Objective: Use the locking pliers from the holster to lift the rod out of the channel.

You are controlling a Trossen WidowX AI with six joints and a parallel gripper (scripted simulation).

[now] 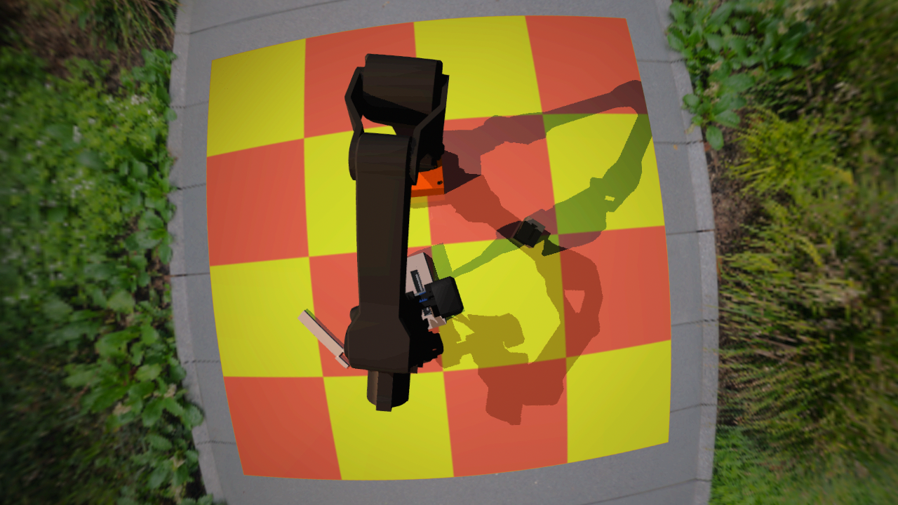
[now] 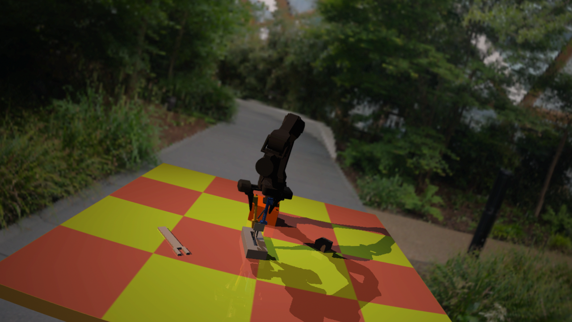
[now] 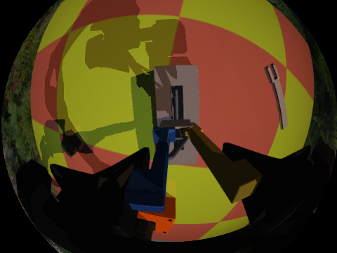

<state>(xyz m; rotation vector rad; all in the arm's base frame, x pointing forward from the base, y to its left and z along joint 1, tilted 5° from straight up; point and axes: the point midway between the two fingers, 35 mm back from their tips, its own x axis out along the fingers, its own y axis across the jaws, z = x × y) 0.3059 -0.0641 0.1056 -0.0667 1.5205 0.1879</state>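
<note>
Right now my gripper tip is 120 mm above the grey channel block. Also, from my gripper tip: thin grey rod (130 mm below); forked strip (110 mm ahead, 250 mm to the right, 130 mm below); yellow handle (20 mm to the right).
</note>
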